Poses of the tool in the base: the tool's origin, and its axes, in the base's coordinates. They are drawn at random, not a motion.
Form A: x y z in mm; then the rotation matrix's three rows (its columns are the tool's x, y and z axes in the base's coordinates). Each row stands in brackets.
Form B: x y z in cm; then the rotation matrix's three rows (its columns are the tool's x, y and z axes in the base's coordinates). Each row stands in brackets. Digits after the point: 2 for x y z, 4 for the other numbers.
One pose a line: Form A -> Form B
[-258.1 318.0 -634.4], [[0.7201 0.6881 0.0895], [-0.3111 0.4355 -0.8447], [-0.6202 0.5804 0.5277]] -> [-25.81 31.80 -63.44], [[0.7201 0.6881 0.0895], [-0.3111 0.4355 -0.8447], [-0.6202 0.5804 0.5277]]
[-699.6 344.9 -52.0], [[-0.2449 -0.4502 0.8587], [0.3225 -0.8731 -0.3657], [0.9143 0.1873 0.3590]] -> [-69.96 34.49 -5.20], [[-0.2449 -0.4502 0.8587], [0.3225 -0.8731 -0.3657], [0.9143 0.1873 0.3590]]
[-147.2 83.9 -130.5], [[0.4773 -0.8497 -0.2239], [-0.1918 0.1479 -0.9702], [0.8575 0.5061 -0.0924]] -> [-14.72 8.39 -13.05], [[0.4773 -0.8497 -0.2239], [-0.1918 0.1479 -0.9702], [0.8575 0.5061 -0.0924]]
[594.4 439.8 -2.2], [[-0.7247 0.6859 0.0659], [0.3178 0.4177 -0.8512], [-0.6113 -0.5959 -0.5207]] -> [59.44 43.98 -0.22], [[-0.7247 0.6859 0.0659], [0.3178 0.4177 -0.8512], [-0.6113 -0.5959 -0.5207]]
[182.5 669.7 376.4], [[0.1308 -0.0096 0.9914], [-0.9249 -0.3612 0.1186], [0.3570 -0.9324 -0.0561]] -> [18.25 66.97 37.64], [[0.1308 -0.0096 0.9914], [-0.9249 -0.3612 0.1186], [0.3570 -0.9324 -0.0561]]
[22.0 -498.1 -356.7], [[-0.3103 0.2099 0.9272], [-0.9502 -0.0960 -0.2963], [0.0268 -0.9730 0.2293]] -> [2.20 -49.81 -35.67], [[-0.3103 0.2099 0.9272], [-0.9502 -0.0960 -0.2963], [0.0268 -0.9730 0.2293]]
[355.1 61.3 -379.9], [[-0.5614 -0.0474 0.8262], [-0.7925 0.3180 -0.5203], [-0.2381 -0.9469 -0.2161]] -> [35.51 6.13 -37.99], [[-0.5614 -0.0474 0.8262], [-0.7925 0.3180 -0.5203], [-0.2381 -0.9469 -0.2161]]
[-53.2 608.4 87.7], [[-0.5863 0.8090 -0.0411], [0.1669 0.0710 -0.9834], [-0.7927 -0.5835 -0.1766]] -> [-5.32 60.84 8.77], [[-0.5863 0.8090 -0.0411], [0.1669 0.0710 -0.9834], [-0.7927 -0.5835 -0.1766]]
